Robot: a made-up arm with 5 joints. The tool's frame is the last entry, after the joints.
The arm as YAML. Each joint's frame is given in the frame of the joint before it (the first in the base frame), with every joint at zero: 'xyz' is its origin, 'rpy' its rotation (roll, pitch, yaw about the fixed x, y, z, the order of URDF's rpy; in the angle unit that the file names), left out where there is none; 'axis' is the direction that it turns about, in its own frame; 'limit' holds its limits. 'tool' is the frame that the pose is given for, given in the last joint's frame.
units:
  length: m
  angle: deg
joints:
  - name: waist
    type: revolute
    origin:
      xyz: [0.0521, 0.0, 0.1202]
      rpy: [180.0, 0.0, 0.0]
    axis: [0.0, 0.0, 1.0]
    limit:
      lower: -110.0
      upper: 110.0
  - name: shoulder
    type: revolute
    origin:
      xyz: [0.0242, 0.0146, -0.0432]
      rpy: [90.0, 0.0, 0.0]
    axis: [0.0, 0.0, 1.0]
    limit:
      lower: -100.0
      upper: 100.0
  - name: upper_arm
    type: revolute
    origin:
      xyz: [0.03, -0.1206, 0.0]
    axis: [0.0, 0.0, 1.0]
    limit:
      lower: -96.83
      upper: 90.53
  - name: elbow
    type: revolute
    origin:
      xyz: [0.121, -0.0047, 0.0]
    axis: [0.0, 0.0, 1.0]
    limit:
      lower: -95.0
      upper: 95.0
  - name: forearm
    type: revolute
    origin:
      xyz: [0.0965, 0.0, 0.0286]
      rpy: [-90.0, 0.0, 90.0]
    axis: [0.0, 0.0, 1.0]
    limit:
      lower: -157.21
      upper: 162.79
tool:
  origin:
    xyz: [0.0, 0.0, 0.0]
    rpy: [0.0, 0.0, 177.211]
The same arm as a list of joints. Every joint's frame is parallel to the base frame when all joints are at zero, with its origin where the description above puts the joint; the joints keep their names.
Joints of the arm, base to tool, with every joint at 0 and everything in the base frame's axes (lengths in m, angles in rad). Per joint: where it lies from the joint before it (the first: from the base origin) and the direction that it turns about. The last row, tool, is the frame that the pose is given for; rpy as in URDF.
waist: xyz 0.0521 0 0.1202 axis -z
shoulder: xyz 0.0242 -0.0146 0.0432 axis +y
upper_arm: xyz 0.03 0 0.1206 axis +y
elbow: xyz 0.121 0 0.0047 axis +y
forearm: xyz 0.0965 0.0286 0 axis -x
tool: xyz 0 0 0 rpy 1.5708 -1.5221 -1.5708
Joint limits (rad, base to tool): -1.9199..1.9199 -1.7453..1.7453 -1.69..1.58 -1.6581..1.6581 -2.7438..2.8412

